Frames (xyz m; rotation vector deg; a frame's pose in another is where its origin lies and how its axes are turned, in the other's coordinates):
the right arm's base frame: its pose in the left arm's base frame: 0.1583 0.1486 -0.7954 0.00 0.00 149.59
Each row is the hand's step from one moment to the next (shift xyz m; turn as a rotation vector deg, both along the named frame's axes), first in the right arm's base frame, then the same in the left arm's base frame.
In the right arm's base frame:
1: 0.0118 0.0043 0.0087 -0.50 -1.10 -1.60
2: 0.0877 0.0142 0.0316 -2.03 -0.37 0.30
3: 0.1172 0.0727 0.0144 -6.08 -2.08 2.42
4: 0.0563 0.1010 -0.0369 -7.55 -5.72 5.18
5: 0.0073 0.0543 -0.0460 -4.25 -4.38 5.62
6: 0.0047 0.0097 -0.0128 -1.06 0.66 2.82
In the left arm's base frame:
1: -0.0124 0.0023 0.0087 0.99 0.70 -1.60
2: -0.0828 0.0321 0.0316 1.94 -0.71 0.30
3: -0.1379 -0.0034 0.0144 6.30 -1.28 2.42
4: -0.0997 -0.0586 -0.0369 9.41 1.11 5.18
5: -0.0338 -0.0431 -0.0460 5.88 1.63 5.62
6: -0.0090 -0.0060 -0.0128 0.58 -1.11 2.82

